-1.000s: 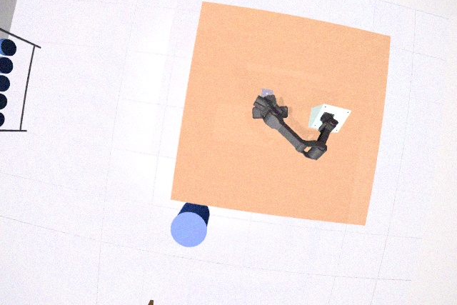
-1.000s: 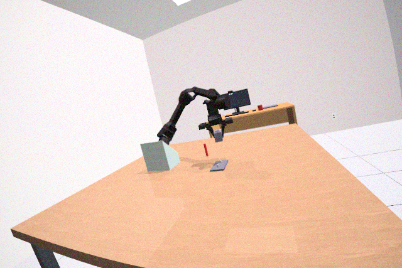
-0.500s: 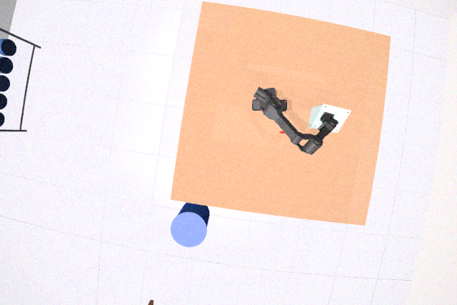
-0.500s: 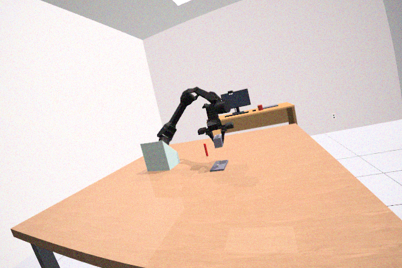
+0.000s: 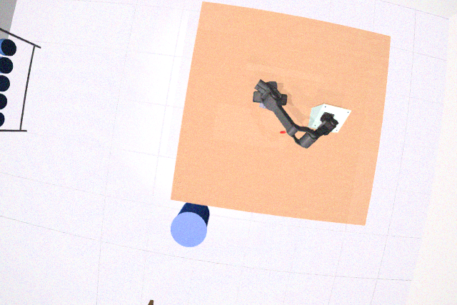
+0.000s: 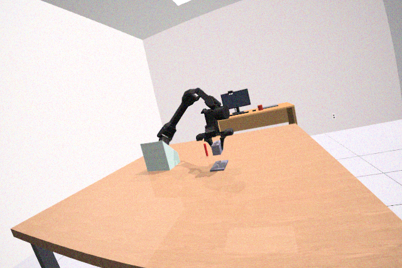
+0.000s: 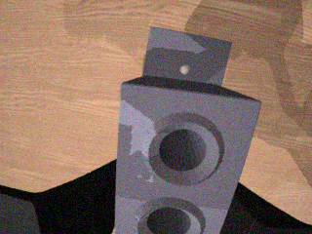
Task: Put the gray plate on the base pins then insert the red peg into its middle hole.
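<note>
My gripper tip is now 14 cm past the red peg, 16 cm to the right of it and 3 cm above it. Round my gripper tip: gray plate 3 cm above.
</note>
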